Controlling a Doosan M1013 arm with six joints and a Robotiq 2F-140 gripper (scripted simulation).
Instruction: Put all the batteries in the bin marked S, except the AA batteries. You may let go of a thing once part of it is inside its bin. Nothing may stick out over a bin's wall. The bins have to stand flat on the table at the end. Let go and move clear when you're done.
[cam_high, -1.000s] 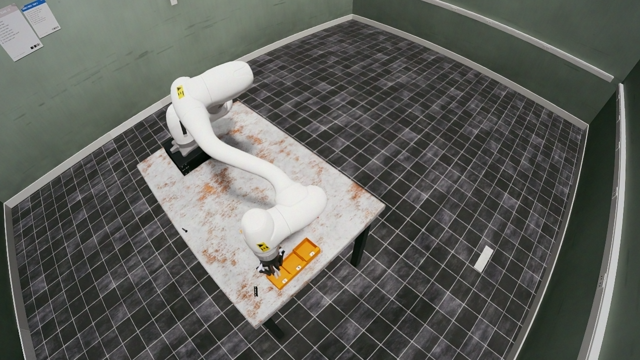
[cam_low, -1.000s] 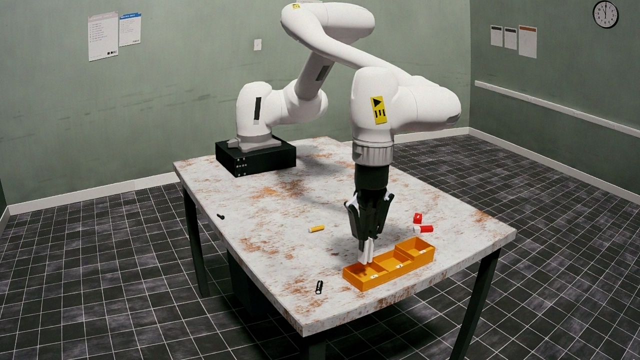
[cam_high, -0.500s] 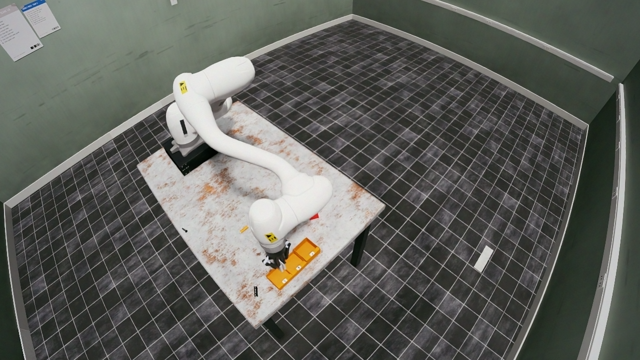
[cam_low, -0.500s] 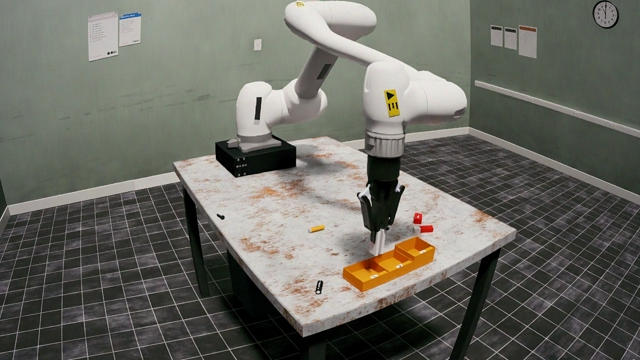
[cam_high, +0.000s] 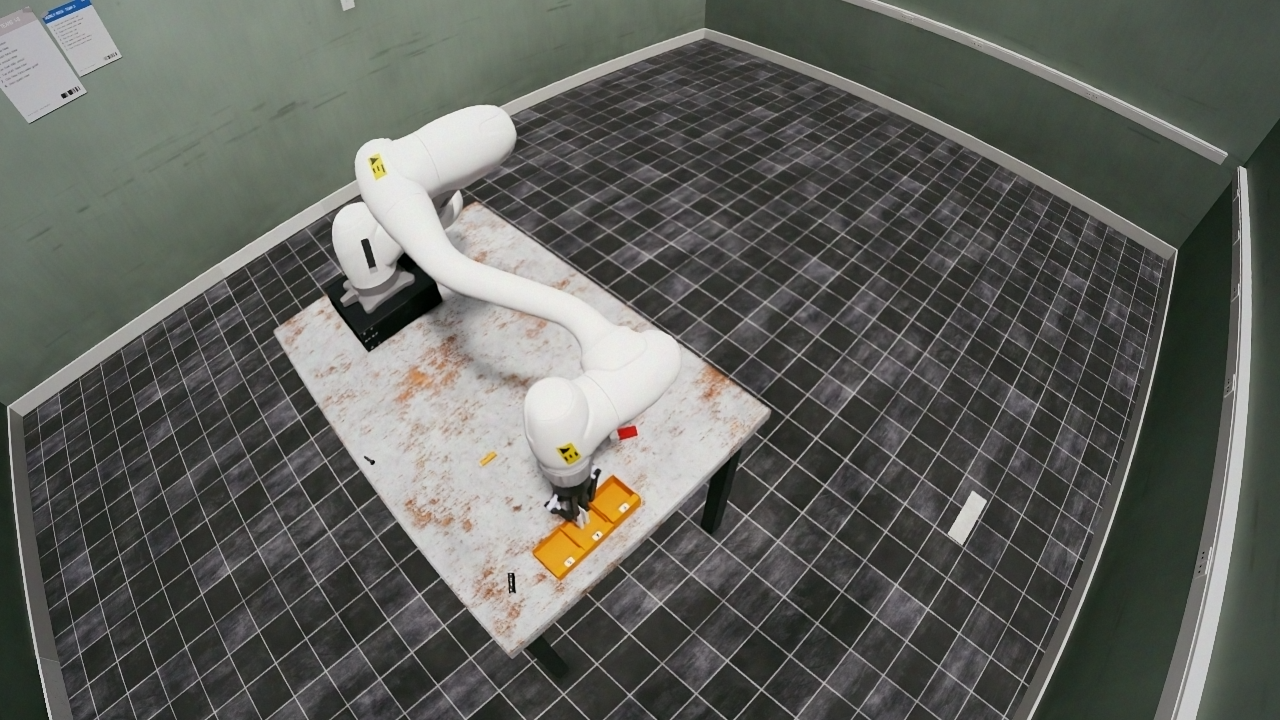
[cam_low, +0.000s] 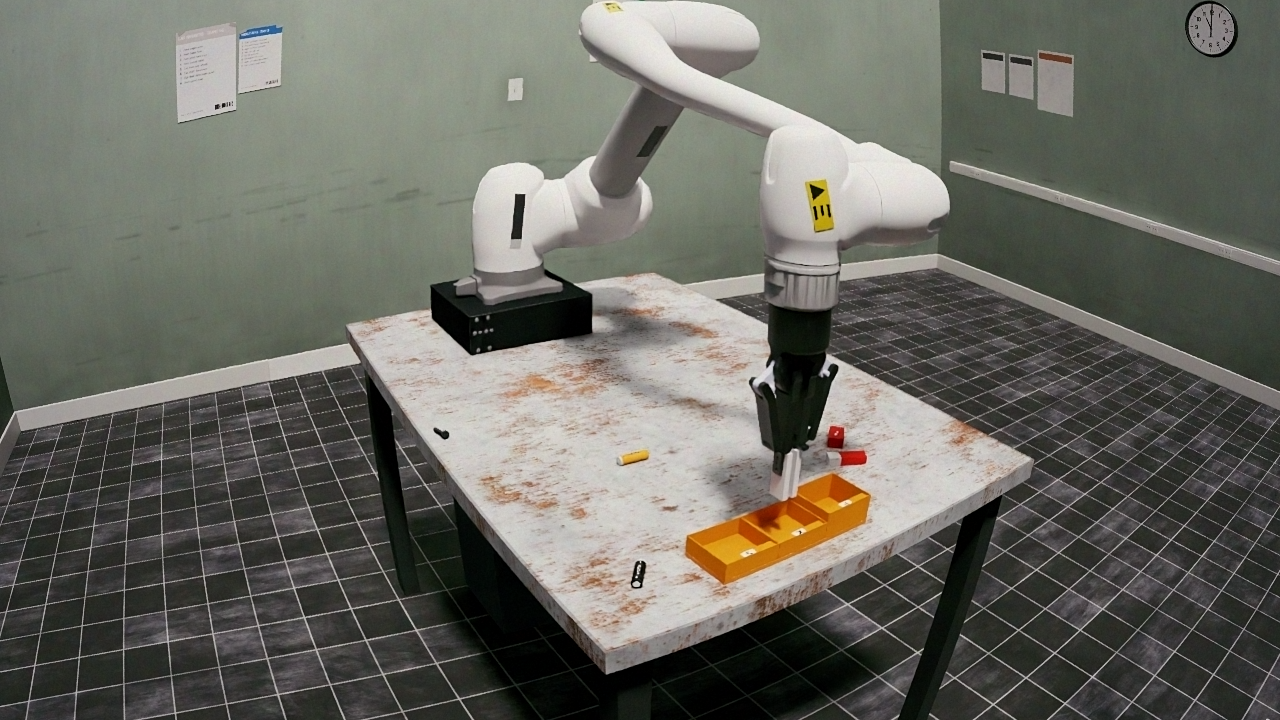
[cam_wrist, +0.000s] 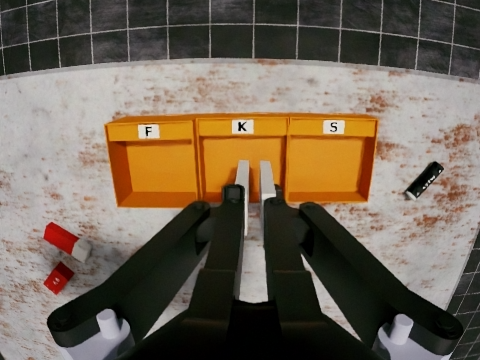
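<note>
Right now my hand is 8 cm above the joined orange bins and 1 cm to the right of it. The rest, counted from my hand: red cylinder: 24 cm to the left, 12 cm behind, 10 cm below; then red block battery: 29 cm to the left, 19 cm behind, 10 cm below; then black battery: 19 cm to the right, 10 cm below, 3 cm behind.
</note>
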